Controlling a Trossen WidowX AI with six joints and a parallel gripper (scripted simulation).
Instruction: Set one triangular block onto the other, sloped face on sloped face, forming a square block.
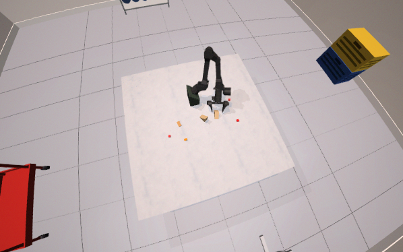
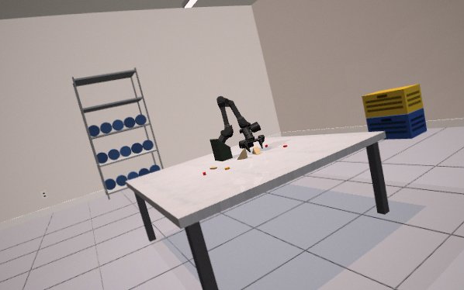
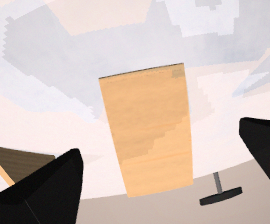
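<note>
The triangular block is 10 mm to the right of my gripper tip and 10 mm ahead of it.
</note>
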